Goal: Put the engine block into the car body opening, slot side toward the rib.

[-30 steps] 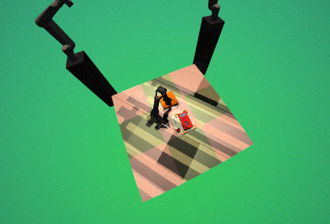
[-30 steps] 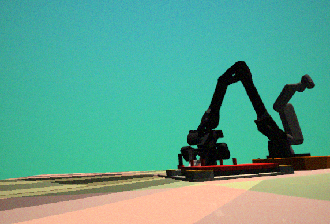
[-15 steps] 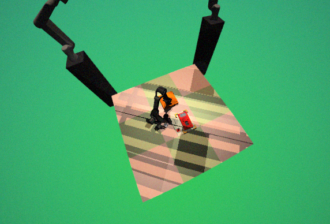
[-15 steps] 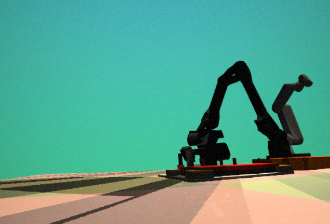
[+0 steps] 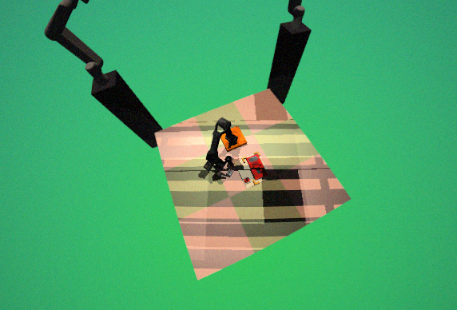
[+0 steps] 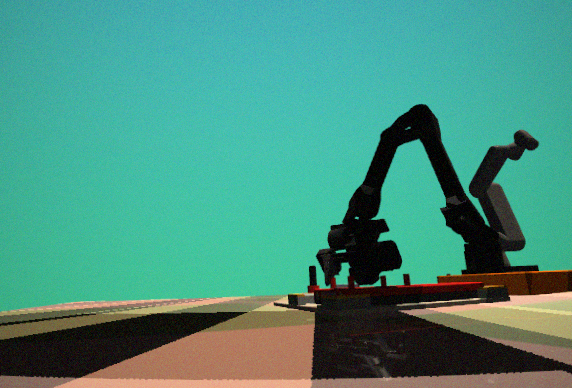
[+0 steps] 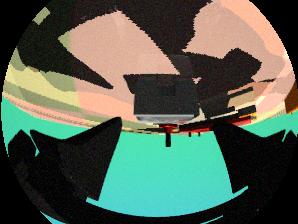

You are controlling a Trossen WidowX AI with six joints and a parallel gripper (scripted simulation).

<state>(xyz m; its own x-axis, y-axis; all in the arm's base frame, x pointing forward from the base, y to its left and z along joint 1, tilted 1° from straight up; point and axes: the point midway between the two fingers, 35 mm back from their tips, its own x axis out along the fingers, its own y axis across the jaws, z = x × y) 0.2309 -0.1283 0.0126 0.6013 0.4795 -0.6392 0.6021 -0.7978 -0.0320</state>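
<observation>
Right now the engine block is 10 mm to the right of my gripper tip and 20 mm below it.
</observation>
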